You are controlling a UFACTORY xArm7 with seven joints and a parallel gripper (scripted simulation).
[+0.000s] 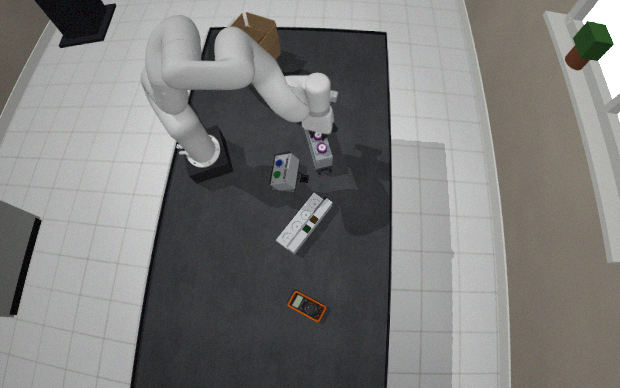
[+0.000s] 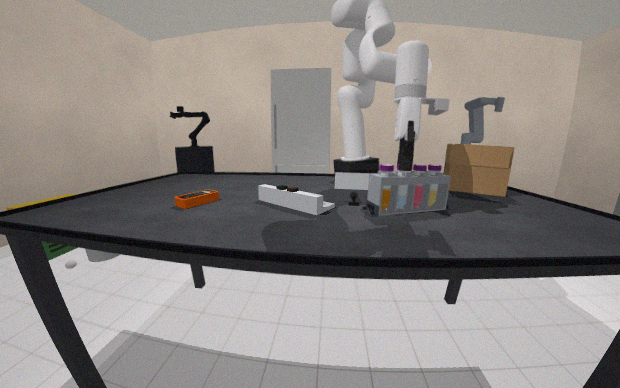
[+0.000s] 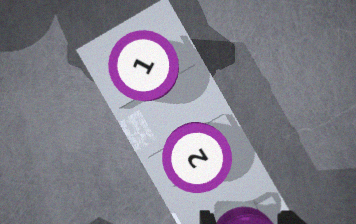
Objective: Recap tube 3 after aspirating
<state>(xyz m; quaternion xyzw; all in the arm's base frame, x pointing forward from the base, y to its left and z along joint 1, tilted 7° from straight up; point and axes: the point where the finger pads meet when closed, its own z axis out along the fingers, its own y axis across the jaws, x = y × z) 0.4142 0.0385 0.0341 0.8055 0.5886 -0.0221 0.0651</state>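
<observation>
Right now the purple cap is 1 cm below my hand. Round my hand: blue cycle key (14 cm behind, 8 cm to the right, 6 cm below); green ready key (15 cm behind, 12 cm to the right, 6 cm below); key housing (13 cm behind, 10 cm to the right, 8 cm below).
</observation>
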